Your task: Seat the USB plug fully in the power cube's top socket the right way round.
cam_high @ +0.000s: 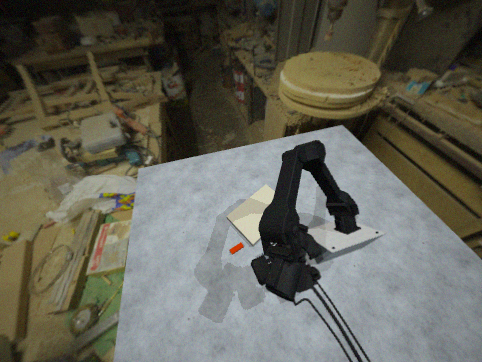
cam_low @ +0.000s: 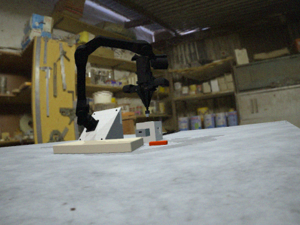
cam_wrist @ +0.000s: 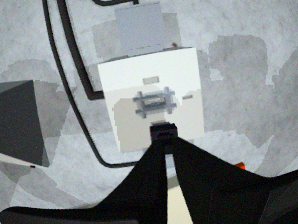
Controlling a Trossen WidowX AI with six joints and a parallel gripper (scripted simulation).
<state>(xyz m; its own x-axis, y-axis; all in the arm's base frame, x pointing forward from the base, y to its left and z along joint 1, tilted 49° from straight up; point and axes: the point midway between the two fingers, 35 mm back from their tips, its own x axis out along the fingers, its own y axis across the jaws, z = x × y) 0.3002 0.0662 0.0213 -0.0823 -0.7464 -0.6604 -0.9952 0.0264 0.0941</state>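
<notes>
My gripper tip is 2 cm above the USB plug. From my gripper tip the other things lie so: flat beige board 4 cm behind, 24 cm to the right, 12 cm below; then orange block 11 cm ahead, 14 cm to the right, 13 cm below; then grey socket 1 cm to the left, 7 cm below.
</notes>
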